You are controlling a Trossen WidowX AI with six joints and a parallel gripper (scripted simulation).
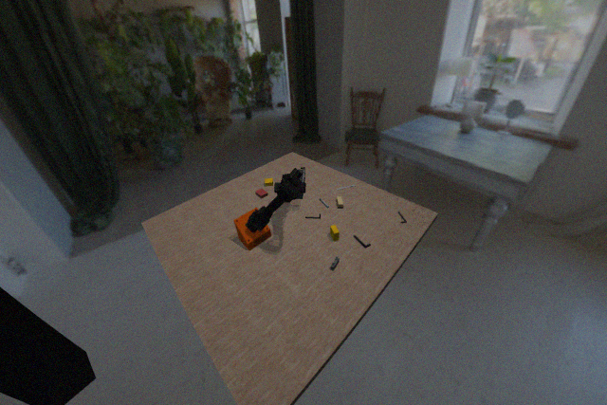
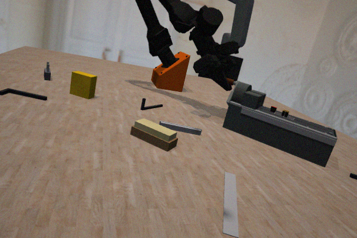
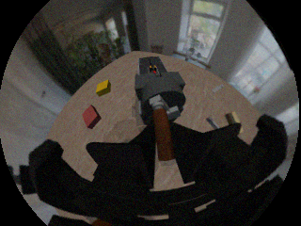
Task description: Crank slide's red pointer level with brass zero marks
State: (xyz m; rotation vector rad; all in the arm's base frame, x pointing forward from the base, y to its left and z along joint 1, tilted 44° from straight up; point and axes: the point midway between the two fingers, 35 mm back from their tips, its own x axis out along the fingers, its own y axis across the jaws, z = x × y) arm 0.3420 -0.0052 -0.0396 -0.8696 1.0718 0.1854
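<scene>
The red pointer lies 12 cm ahead of my gripper tip, 6 cm to the left of it and 1 cm below it. The rest, counted from my gripper tip: brown crank handle: 2 cm behind, 2 cm above, 1 cm to the right; red block: 23 cm to the left, 8 cm below, 6 cm behind; grey bar: 18 cm to the right, 9 cm below, 9 cm ahead.
</scene>
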